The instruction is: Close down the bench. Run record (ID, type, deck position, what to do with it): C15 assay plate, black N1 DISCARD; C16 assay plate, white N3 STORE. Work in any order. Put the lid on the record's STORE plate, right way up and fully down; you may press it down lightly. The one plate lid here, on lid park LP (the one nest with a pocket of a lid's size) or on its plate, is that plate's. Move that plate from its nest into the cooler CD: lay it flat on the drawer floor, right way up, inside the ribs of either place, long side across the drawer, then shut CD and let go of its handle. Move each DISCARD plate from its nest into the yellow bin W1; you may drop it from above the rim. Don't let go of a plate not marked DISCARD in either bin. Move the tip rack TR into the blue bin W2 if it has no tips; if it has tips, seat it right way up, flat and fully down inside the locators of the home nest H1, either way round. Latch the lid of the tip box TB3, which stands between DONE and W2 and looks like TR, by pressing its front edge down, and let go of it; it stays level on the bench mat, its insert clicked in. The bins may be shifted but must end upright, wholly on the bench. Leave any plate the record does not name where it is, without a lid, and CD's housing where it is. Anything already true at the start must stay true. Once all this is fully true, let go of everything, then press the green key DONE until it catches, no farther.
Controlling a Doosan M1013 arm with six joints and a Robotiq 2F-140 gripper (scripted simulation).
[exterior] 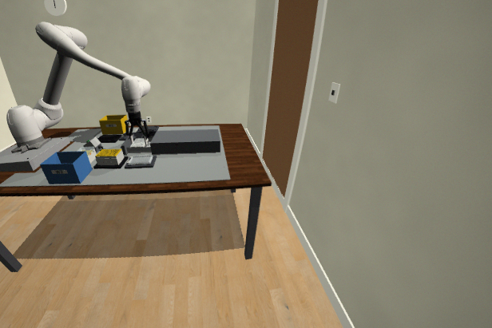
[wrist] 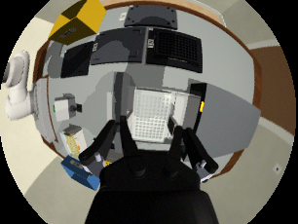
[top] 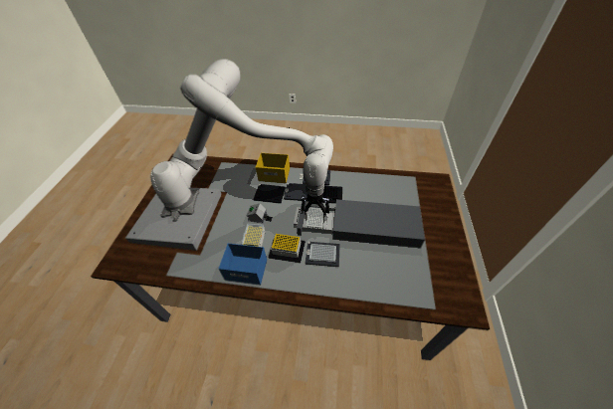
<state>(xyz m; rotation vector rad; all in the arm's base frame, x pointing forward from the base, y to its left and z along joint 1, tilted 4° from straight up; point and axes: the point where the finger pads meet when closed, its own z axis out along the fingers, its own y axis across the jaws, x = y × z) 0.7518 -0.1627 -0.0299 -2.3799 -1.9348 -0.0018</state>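
My gripper is now 10 mm above the plate lid. Round my hand: white plate: 20 mm below; then cooler drawer: 30 mm below, 30 mm ahead, 10 mm to the right; then black plate: 180 mm to the left, 90 mm ahead, 40 mm below.
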